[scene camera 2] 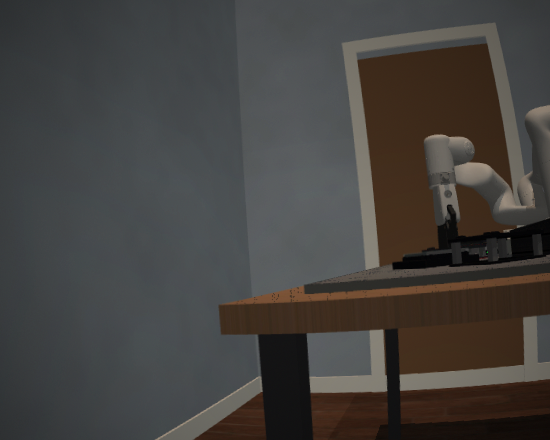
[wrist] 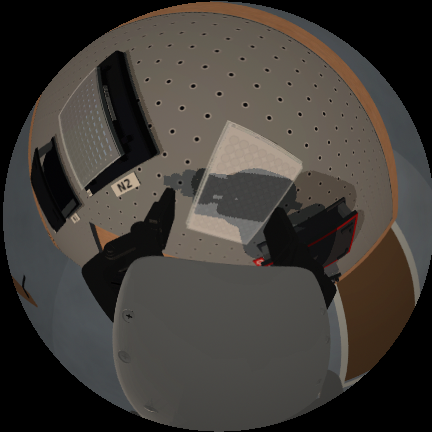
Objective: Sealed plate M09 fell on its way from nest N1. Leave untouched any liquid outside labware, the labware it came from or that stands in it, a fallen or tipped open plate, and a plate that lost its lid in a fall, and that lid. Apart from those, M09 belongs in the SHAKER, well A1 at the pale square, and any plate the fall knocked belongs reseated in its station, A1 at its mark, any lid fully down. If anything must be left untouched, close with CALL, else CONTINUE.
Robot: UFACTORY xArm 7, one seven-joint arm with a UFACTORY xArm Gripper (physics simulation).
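A clear, pale plate lies flat-looking and turned at an angle on the perforated deck in the wrist view, with faint rows of wells showing; I cannot read a label on it. My gripper is open and empty, its fingers above the near part of this plate, with its shadow across it. Another plate is at the black nest N2; whether it is fully seated is hard to tell. Nest N1 shows at the far left, with a dark opening. The SHAKER and its pale square cannot be identified.
A black station with a red edge stands right of the loose plate, partly behind a finger. The N2 label lies beside its nest. The perforated deck ends at the wooden table edge. In the scene view, low dark fixtures stand under the arm.
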